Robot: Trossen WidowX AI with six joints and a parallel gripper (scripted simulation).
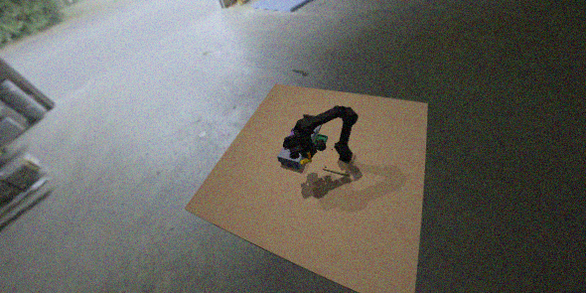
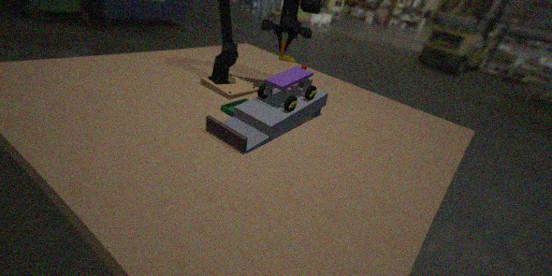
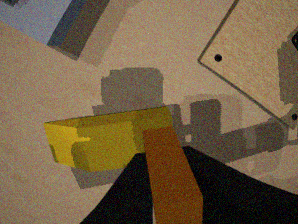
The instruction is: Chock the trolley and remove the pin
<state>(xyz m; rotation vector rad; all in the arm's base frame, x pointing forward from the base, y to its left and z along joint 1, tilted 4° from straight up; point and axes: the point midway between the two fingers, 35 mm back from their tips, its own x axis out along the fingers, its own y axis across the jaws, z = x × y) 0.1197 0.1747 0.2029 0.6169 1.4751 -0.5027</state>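
Now: the yellow chock 1 cm ahead of my gripper tip, 2 cm to the left of it and 1 cm below it. From my gripper tip the other things lie so: dark lip (24 cm ahead, 39 cm to the right, 15 cm below); red-headed stop pin (14 cm ahead, 1 cm to the right, 4 cm below); trolley (18 cm ahead, 12 cm to the right, 6 cm below).
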